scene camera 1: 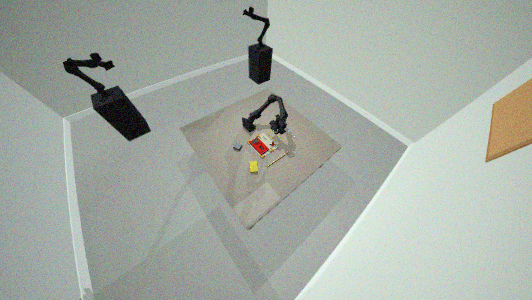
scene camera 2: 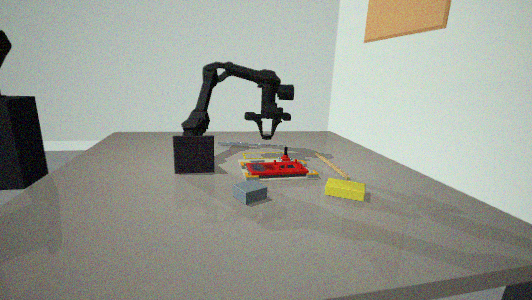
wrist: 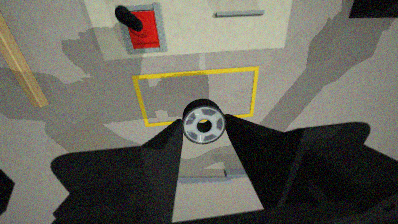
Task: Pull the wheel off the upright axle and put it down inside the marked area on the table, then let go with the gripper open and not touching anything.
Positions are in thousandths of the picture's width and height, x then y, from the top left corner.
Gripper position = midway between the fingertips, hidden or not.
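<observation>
Red plate (scene camera 2: 516, 565), out of frame in the wrist view. Wheel (wrist: 506, 489), held by my gripper (scene camera 2: 501, 455), (wrist: 511, 538).
</observation>
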